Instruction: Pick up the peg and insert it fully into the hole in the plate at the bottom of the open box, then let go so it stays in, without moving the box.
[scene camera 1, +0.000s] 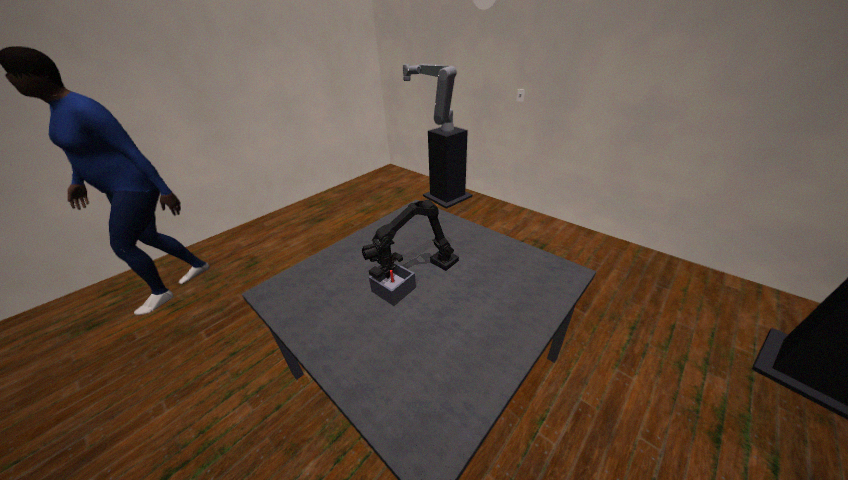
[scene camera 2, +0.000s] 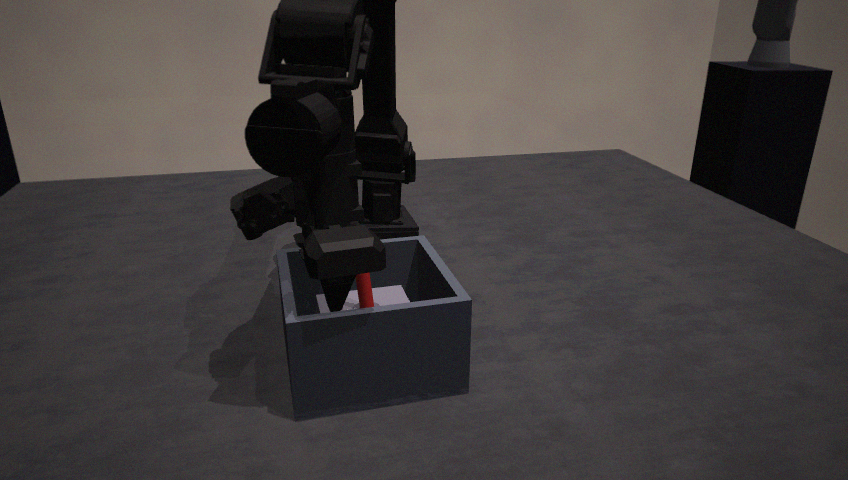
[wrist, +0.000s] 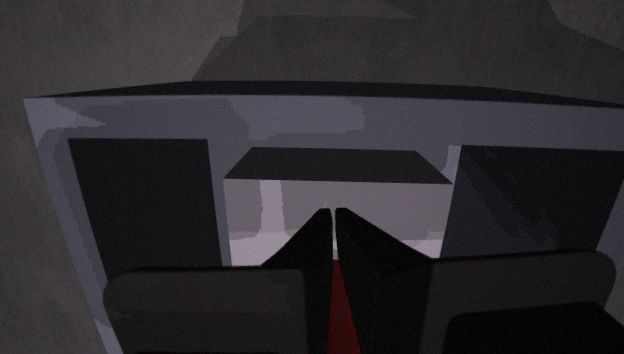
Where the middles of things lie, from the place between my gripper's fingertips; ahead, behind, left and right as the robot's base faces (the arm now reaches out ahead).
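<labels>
The grey box (scene camera 2: 340, 362) sits 3 cm to the left of my hand, 1 cm behind it and 1 cm below it, and there's a pale plate (scene camera 2: 389, 295) too, that one 3 cm to the left of my hand, 1 cm behind it and 3 cm below it.
</labels>
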